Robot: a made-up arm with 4 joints.
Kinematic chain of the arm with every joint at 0, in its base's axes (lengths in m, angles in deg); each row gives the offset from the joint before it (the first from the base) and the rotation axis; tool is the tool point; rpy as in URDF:
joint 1: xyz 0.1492 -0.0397 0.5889 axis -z
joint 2: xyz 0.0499 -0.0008 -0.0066 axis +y
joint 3: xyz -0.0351 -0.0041 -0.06 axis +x
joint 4: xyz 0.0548 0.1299 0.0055 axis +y
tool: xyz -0.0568 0.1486 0.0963 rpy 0 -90 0
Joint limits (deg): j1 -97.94..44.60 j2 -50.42..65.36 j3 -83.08..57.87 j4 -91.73..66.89
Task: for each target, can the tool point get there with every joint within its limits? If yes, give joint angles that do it. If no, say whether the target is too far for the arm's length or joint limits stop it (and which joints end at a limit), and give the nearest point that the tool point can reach.
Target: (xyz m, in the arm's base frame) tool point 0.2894 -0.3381 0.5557
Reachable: no: joint limits stop it (at a limit: joint 1, joint 2, joint 3, joint 4) | nearest point 0.2146 -0.3265 0.5073 | short by 0.090 m
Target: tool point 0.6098 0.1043 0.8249
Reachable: no: too far | nearest point 0.4041 0.0400 0.7037 | short by 0.247 m
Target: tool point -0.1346 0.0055 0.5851
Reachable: yes | joints -82.16 23.84 -10.90 -2.47
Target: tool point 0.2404 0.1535 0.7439
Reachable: yes | joints 11.88 -20.88 23.09 50.16
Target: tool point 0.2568 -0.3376 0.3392
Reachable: no: joint limits stop it (at a limit: joint 1, joint 3, joint 4) | nearest point 0.2074 -0.2749 0.3858 | short by 0.092 m
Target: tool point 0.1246 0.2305 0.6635
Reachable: yes | joints -25.61 35.75 8.32 14.51
